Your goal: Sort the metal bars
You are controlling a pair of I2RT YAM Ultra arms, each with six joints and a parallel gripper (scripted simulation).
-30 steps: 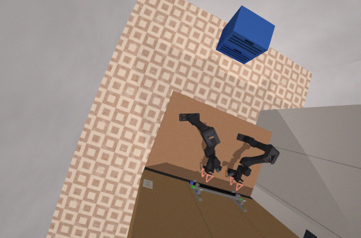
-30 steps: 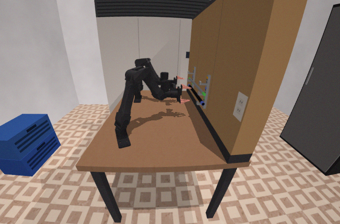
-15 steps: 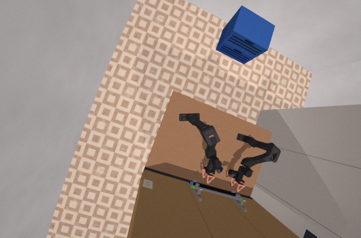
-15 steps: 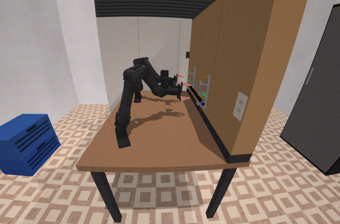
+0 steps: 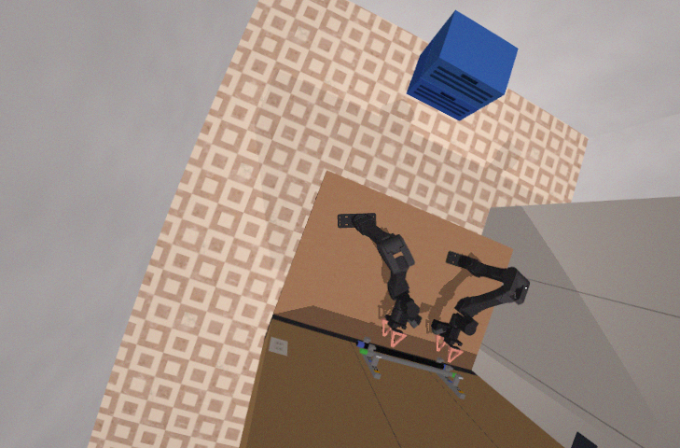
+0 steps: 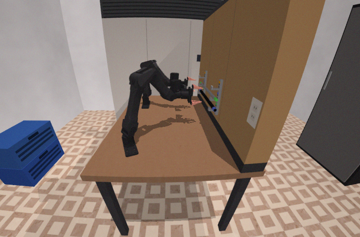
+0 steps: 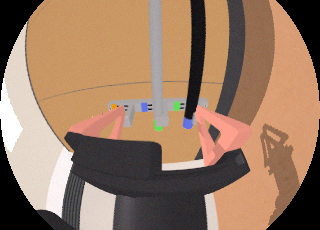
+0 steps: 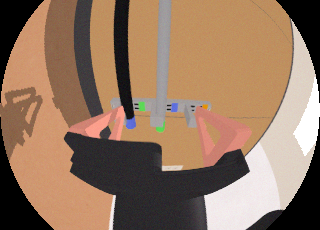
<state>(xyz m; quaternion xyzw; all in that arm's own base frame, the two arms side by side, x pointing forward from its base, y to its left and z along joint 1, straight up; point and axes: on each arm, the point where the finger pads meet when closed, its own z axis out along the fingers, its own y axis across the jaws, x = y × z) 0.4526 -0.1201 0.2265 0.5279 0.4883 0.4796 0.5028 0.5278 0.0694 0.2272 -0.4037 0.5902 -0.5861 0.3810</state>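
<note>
The black bar is 80 mm ahead of my right hand, 150 mm to the left of it and 70 mm below it. Round my right hand: brown wall panel (180 mm ahead, 100 mm to the left, 200 mm above); then black baseboard (120 mm ahead, 100 mm to the left, 200 mm below).
Now: left hand 150 mm to the left of the black bar, 80 mm short of it and 70 mm above it. Round my left hand: brown wall panel 200 mm to the right, 200 mm above, 180 mm ahead; black baseboard 200 mm to the right, 200 mm below, 120 mm ahead.
</note>
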